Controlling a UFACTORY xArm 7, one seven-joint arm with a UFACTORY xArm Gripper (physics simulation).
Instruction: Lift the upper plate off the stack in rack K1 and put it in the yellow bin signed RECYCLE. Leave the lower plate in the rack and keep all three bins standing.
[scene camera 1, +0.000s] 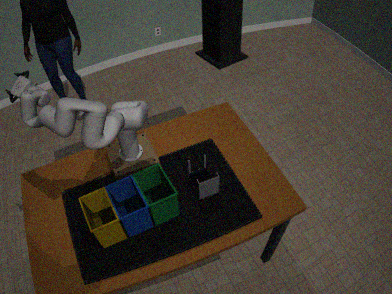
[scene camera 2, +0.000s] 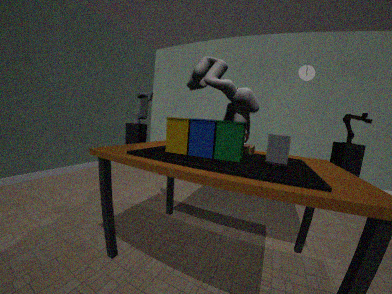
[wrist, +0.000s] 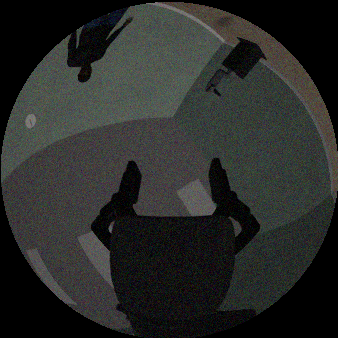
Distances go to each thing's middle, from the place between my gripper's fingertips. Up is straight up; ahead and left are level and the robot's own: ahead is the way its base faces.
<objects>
Right now the yellow bin (scene camera 1: 98, 210) is 680 mm ahead of my hand, 420 mm below it and 120 mm to the left of it. Round my hand: green bin (scene camera 1: 160, 195) (710 mm ahead, 420 mm below, 380 mm to the left); then blue bin (scene camera 1: 131, 208) (690 mm ahead, 420 mm below, 250 mm to the left).
</objects>
